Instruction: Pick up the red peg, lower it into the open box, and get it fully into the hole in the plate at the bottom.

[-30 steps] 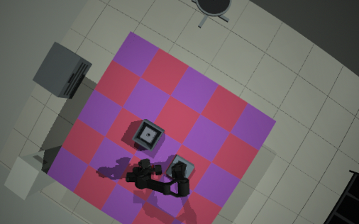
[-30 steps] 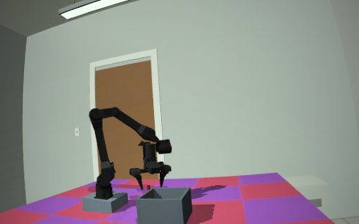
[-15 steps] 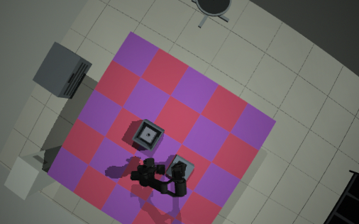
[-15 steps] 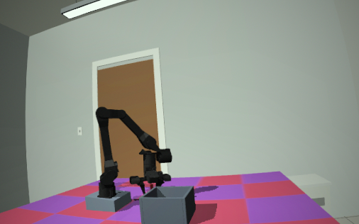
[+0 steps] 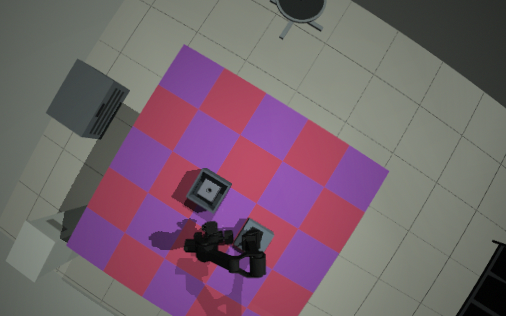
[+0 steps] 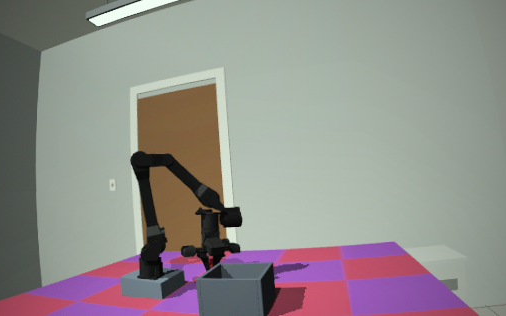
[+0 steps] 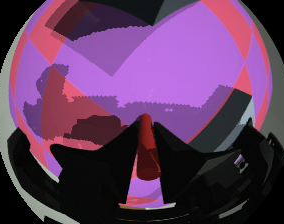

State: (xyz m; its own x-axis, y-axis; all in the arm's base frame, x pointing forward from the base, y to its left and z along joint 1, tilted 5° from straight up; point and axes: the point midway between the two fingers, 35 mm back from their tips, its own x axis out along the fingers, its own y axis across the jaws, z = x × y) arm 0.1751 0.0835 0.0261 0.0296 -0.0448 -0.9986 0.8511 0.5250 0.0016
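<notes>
Now: the grey box 180 mm to the right of my gripper tip, 130 mm ahead of it and 10 mm below it. The rest, counted from my gripper tip: red peg (20 mm above).
</notes>
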